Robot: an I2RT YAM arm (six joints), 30 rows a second.
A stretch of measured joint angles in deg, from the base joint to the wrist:
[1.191, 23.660, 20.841, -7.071, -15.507, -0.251]
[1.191, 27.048, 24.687, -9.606, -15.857, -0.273]
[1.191, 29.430, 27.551, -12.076, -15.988, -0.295]
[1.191, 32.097, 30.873, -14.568, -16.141, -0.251]
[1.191, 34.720, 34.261, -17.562, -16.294, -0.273]
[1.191, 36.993, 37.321, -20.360, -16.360, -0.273]
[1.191, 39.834, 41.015, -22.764, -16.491, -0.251]
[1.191, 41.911, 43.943, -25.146, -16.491, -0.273]
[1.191, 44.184, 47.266, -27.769, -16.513, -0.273]
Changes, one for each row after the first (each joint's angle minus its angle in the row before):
[0.000, 3.388, 3.846, -2.535, -0.350, -0.022]
[0.000, 2.382, 2.864, -2.470, -0.131, -0.022]
[0.000, 2.667, 3.322, -2.492, -0.153, 0.044]
[0.000, 2.623, 3.388, -2.994, -0.153, -0.022]
[0.000, 2.273, 3.060, -2.798, -0.066, 0.000]
[0.000, 2.841, 3.694, -2.404, -0.131, 0.022]
[0.000, 2.077, 2.928, -2.382, 0.000, -0.022]
[0.000, 2.273, 3.323, -2.623, -0.022, 0.000]

